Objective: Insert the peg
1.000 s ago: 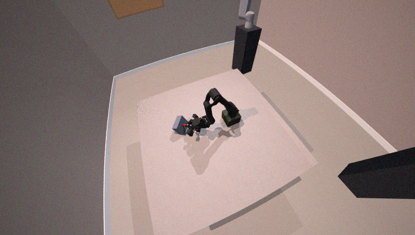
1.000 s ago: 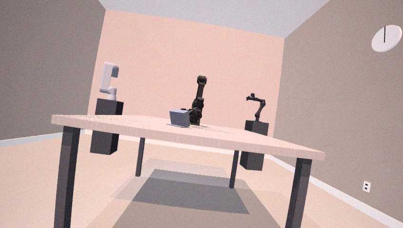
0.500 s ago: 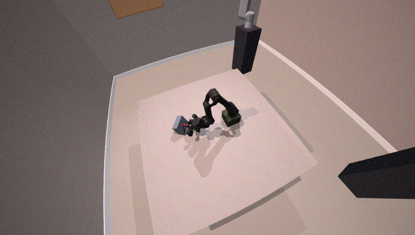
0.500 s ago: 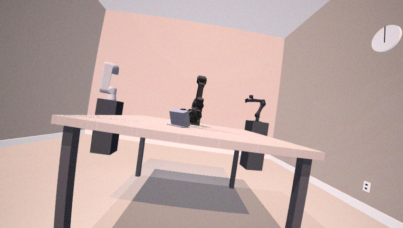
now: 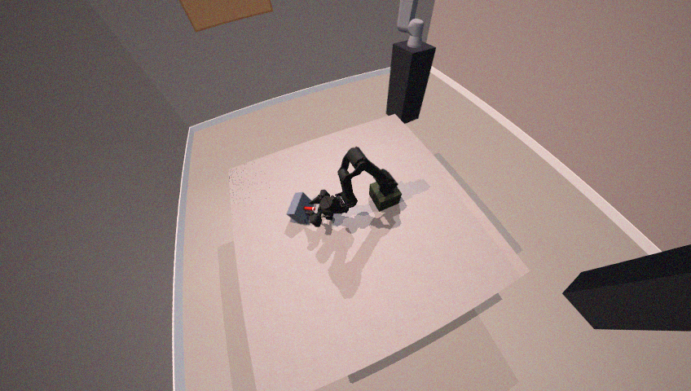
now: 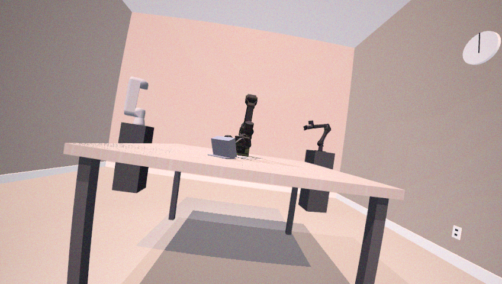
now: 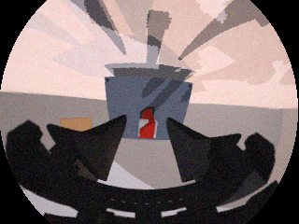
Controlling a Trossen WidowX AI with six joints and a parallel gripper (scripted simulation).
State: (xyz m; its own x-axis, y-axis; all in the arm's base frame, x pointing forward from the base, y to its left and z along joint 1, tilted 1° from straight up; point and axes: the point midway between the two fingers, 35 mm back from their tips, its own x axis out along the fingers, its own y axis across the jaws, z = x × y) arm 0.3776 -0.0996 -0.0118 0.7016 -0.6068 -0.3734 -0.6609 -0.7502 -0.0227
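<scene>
Right now the red peg is 1 cm behind my gripper tip and 1 cm to the left of it. Round my gripper tip: sloped panel (3 cm ahead, 3 cm to the right, 2 cm below).
</scene>
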